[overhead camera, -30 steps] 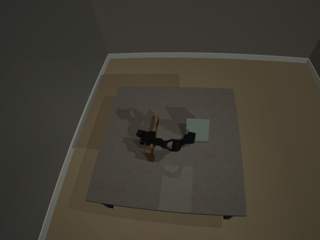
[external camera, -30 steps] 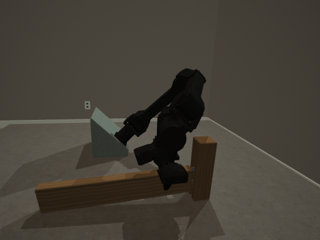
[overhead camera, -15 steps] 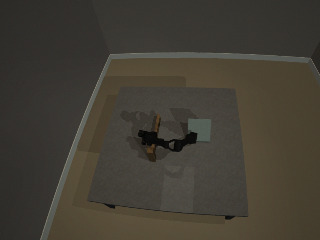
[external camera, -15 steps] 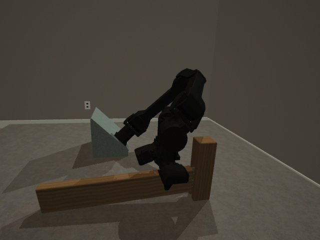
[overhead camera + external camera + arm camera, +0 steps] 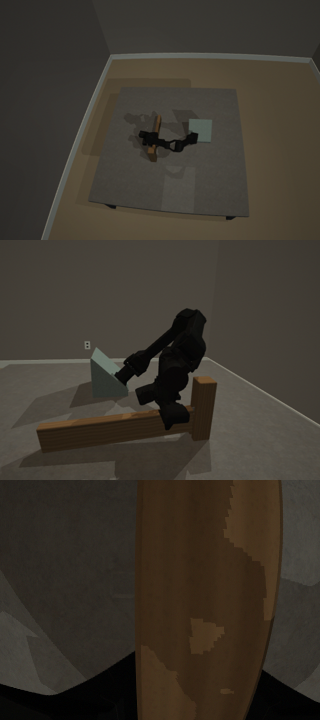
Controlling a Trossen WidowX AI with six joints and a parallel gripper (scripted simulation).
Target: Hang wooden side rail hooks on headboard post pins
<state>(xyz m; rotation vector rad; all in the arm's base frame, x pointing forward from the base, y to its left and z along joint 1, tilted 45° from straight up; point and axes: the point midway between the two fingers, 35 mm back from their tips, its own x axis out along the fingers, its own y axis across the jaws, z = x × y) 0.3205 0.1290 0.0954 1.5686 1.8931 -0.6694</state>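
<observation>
Now: gripper tip 100 mm to the right of the headboard post, 40 mm below it and 10 mm past it.
</observation>
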